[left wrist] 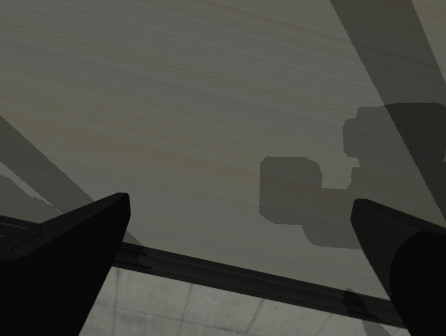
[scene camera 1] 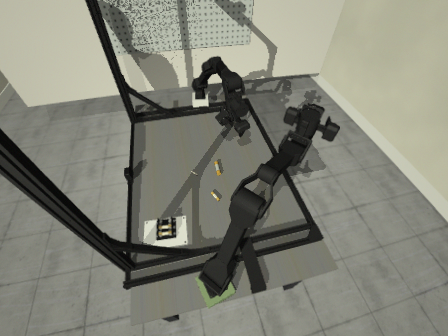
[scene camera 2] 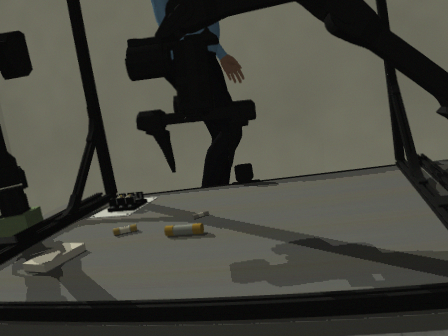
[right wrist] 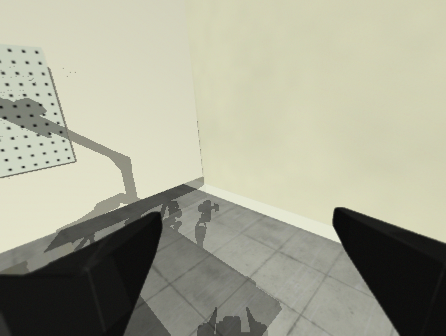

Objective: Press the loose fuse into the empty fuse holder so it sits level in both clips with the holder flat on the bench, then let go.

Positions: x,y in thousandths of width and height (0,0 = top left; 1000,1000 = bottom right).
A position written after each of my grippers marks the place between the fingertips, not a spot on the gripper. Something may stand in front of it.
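Left gripper (scene camera 2: 452,504) open, holding nothing. Right gripper (scene camera 1: 706,335) open, empty; pegboard (scene camera 1: 291,103) there too. Left wrist view: left gripper (left wrist: 541,615). Right wrist view: right gripper (right wrist: 553,647), pegboard (right wrist: 93,421).
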